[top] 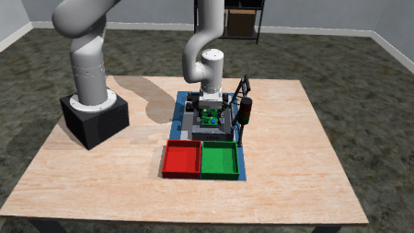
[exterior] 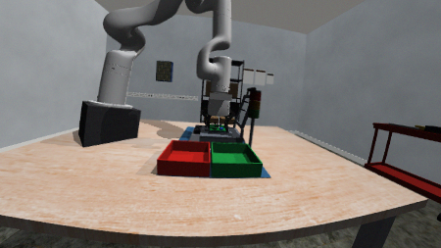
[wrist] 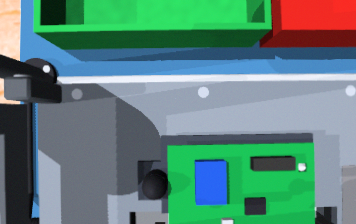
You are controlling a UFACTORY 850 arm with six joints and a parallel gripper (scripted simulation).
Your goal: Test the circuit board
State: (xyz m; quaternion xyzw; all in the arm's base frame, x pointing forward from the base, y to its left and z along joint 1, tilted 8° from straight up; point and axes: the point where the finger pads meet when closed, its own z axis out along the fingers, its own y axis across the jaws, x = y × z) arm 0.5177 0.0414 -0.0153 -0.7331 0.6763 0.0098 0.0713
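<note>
The green circuit board lies right at my hand. The rest, counted from my hand: dark nest (1 cm to the left, 1 cm below); clear lid (12 cm ahead, 1 cm to the left, 10 cm above); green bin (6 cm ahead, 20 cm to the right, 7 cm below).
</note>
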